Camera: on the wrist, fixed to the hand. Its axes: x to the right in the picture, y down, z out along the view.
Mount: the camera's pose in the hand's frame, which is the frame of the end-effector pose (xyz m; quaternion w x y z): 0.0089 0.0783 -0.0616 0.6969 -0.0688 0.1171 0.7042
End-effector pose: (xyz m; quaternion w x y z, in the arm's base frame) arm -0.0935 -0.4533 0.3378 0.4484 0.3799 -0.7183 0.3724
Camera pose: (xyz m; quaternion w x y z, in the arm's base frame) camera -0.1429 -0.3673 0.3506 0.1605 -0.3155 -0.7412 0.5703
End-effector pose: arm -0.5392 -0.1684 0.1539 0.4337 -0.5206 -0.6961 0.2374
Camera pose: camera -0.4469 -0.1405 0.1273 0.1808 -0.9106 -0.0841 0.3620
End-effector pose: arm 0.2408 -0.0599 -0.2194 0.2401 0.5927 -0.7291 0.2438
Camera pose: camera 0.1661 -0.0131 -0.1721 0.1218 -0.1454 -0.9142 0.3582
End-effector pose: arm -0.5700 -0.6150 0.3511 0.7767 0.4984 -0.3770 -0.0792
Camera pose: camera -0.5426 -0.5370 0.4074 0.6755 0.0377 -0.5173 0.5242
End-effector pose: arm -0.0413 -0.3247 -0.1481 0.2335 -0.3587 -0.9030 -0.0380
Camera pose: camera 0.0295 -0.2757 -0.0971 0.2705 -0.8975 -0.3467 0.0338
